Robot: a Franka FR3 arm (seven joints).
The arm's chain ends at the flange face. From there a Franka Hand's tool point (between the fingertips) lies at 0.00 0.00 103.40 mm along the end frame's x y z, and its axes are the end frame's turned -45 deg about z.
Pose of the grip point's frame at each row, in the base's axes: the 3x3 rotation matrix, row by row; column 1 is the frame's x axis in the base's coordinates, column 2 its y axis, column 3 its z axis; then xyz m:
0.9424 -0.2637 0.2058; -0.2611 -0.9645 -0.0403; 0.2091 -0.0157 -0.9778; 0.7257 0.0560 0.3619
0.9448 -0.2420 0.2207; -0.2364 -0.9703 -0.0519; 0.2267 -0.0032 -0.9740; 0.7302 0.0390 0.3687
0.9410 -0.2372 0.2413; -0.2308 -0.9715 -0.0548; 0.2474 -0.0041 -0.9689; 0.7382 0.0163 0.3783
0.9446 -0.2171 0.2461; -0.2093 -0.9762 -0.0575; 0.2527 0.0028 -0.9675; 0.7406 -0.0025 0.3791
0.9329 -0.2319 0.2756; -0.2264 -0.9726 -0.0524; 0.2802 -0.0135 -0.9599; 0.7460 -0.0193 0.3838
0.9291 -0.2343 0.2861; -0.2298 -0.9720 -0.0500; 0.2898 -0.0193 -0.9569; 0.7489 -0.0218 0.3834
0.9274 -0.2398 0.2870; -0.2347 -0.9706 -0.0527; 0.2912 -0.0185 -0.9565; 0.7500 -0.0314 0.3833
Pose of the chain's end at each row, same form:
0.4799 -0.8528 0.2058; -0.8666 -0.4974 -0.0403; 0.1368 -0.1590 -0.9778; 0.7044 0.0602 0.4630
0.4970 -0.8392 0.2207; -0.8533 -0.5189 -0.0519; 0.1580 -0.1626 -0.9740; 0.7074 0.0444 0.4694
0.4977 -0.8331 0.2413; -0.8502 -0.5238 -0.0548; 0.1720 -0.1778 -0.9689; 0.7132 0.0220 0.4785
0.5144 -0.8214 0.2461; -0.8383 -0.5423 -0.0575; 0.1807 -0.1767 -0.9675; 0.7152 0.0034 0.4791
0.4957 -0.8236 0.2756; -0.8478 -0.5276 -0.0524; 0.1886 -0.2077 -0.9599; 0.7175 -0.0139 0.4831
0.4913 -0.8226 0.2861; -0.8498 -0.5248 -0.0500; 0.1913 -0.2186 -0.9569; 0.7193 -0.0166 0.4823
0.4862 -0.8253 0.2870; -0.8523 -0.5204 -0.0527; 0.1928 -0.2190 -0.9565; 0.7203 -0.0260 0.4822

